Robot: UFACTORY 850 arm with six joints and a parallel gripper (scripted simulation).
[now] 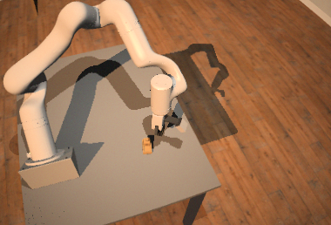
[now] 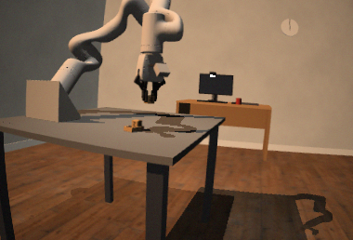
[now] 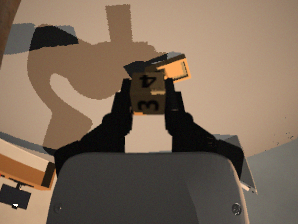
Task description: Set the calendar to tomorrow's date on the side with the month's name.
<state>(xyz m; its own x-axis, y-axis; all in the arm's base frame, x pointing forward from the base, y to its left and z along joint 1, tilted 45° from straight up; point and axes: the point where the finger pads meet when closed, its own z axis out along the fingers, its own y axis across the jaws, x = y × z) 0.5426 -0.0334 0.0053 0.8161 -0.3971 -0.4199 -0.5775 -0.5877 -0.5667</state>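
Right now the calendar cube is 110 mm below my hand, 60 mm behind it and 20 mm to the left of it. From my hand the other things lie so: orange cube: 10 mm below; then orange tray: 130 mm below, 60 mm behind.
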